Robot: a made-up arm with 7 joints. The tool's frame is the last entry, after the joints.
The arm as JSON. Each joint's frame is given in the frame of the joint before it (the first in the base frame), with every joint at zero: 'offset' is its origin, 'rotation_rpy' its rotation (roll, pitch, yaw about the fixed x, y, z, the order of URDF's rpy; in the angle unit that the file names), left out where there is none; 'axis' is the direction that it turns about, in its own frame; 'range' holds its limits. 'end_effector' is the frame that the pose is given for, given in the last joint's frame.
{
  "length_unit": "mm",
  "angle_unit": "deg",
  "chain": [
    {
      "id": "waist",
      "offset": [
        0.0,
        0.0,
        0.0
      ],
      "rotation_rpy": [
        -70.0,
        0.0,
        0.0
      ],
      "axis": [
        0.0,
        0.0,
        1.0
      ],
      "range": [
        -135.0,
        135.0
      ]
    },
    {
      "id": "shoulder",
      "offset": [
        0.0,
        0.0,
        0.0
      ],
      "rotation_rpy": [
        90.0,
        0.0,
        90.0
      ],
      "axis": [
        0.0,
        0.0,
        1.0
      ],
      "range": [
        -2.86,
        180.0
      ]
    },
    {
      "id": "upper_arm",
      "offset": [
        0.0,
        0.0,
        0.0
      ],
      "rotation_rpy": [
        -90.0,
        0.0,
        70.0
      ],
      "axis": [
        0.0,
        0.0,
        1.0
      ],
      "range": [
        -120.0,
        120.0
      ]
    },
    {
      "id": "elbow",
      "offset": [
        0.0,
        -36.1,
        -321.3
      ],
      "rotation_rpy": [
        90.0,
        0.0,
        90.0
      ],
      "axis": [
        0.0,
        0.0,
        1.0
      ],
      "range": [
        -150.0,
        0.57
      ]
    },
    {
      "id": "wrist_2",
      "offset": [
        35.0,
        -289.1,
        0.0
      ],
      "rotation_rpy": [
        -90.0,
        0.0,
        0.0
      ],
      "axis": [
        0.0,
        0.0,
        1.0
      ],
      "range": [
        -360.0,
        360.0
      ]
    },
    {
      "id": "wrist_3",
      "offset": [
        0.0,
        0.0,
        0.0
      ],
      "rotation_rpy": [
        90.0,
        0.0,
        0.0
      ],
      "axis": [
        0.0,
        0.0,
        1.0
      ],
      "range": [
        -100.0,
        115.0
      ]
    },
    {
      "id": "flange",
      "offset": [
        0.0,
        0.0,
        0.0
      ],
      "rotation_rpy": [
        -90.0,
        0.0,
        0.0
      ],
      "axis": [
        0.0,
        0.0,
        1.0
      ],
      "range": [
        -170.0,
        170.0
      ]
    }
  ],
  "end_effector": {
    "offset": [
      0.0,
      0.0,
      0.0
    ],
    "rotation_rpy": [
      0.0,
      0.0,
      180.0
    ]
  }
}
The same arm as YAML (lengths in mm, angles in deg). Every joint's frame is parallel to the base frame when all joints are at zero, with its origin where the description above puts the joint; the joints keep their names.
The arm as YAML. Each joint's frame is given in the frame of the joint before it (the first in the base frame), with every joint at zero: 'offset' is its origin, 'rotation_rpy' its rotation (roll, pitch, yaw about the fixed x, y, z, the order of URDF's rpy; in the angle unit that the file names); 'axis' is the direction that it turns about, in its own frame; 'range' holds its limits. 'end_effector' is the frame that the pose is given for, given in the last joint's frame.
length_unit: mm
angle_unit: deg
chain:
  - id: waist
    offset: [0.0, 0.0, 0.0]
    rotation_rpy: [0.0, 0.0, 0.0]
    axis: [0.0, 0.9397, 0.342]
    range: [-135.0, 135.0]
  - id: shoulder
    offset: [0.0, 0.0, 0.0]
    rotation_rpy: [0.0, 0.0, 0.0]
    axis: [1.0, 0.0, 0.0]
    range: [-2.86, 180.0]
  - id: upper_arm
    offset: [0.0, 0.0, 0.0]
    rotation_rpy: [0.0, 0.0, 0.0]
    axis: [0.0, 0.0, 1.0]
    range: [-120.0, 120.0]
  - id: elbow
    offset: [36.1, 0.0, -321.3]
    rotation_rpy: [0.0, 0.0, 0.0]
    axis: [0.0, 1.0, 0.0]
    range: [-150.0, 0.57]
  - id: wrist_2
    offset: [-35.0, 0.0, -289.1]
    rotation_rpy: [0.0, 0.0, 0.0]
    axis: [0.0, 0.0, 1.0]
    range: [-360.0, 360.0]
  - id: wrist_3
    offset: [0.0, 0.0, 0.0]
    rotation_rpy: [0.0, 0.0, 0.0]
    axis: [0.0, 1.0, 0.0]
    range: [-100.0, 115.0]
  - id: flange
    offset: [0.0, 0.0, 0.0]
    rotation_rpy: [0.0, 0.0, 0.0]
    axis: [0.0, 0.0, 1.0]
    range: [-170.0, 170.0]
end_effector:
  offset: [0.0, 0.0, 0.0]
  rotation_rpy: [0.0, 0.0, 0.0]

